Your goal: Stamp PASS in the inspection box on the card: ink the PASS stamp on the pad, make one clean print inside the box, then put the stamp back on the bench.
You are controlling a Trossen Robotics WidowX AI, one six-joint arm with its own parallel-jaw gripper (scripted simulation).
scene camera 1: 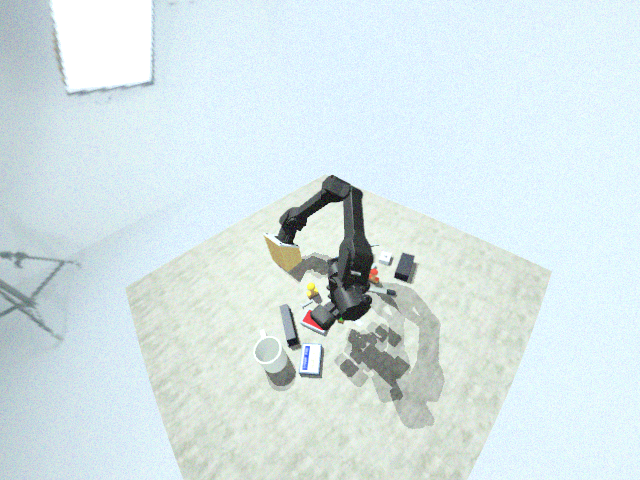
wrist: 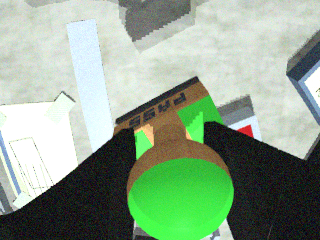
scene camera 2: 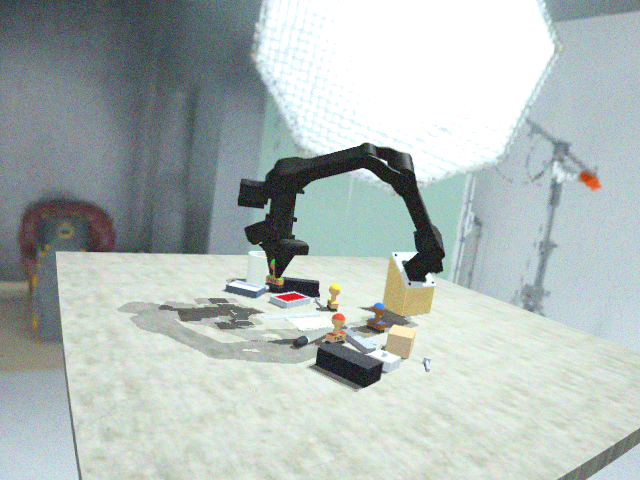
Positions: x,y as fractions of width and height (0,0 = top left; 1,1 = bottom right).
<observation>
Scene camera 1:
gripper: 0.54,0.66
white mug: 0.42,0.74
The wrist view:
gripper: 0.53,0.57
pale ruler: 0.27,0.23
ink pad: 0.76,0.50
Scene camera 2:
gripper: 0.43,0.58
wooden cube: 0.63,0.71
</observation>
